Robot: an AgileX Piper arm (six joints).
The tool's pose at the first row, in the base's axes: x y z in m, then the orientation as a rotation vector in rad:
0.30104 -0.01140 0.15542 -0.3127 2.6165 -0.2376
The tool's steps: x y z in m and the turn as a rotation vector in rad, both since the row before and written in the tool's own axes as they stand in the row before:
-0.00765 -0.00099 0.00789 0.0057 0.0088 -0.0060
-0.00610 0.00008 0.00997 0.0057 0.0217 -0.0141
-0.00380 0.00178 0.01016 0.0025 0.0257 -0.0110
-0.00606 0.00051 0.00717 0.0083 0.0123 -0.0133
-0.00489 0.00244 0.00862 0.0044 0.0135 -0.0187
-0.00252 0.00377 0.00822 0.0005 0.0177 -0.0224
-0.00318 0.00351 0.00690 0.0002 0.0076 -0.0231
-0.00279 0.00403 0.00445 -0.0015 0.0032 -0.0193
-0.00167 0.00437 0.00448 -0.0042 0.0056 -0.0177
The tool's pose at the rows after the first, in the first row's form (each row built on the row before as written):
0.31161 -0.01122 0.15227 -0.3183 2.6234 -0.2490
0.32165 -0.01070 0.14630 -0.3341 2.6422 -0.2660
0.32934 -0.00927 0.13857 -0.3467 2.6658 -0.2789
0.33772 -0.00806 0.13449 -0.3614 2.6745 -0.2970
0.34526 -0.00561 0.12806 -0.3846 2.6846 -0.3120
0.35013 -0.00260 0.12062 -0.4139 2.6991 -0.3241
0.35491 0.00057 0.11453 -0.4450 2.7034 -0.3331
0.35810 0.00451 0.11028 -0.4717 2.7042 -0.3374
0.36014 0.00837 0.10549 -0.4969 2.7081 -0.3384

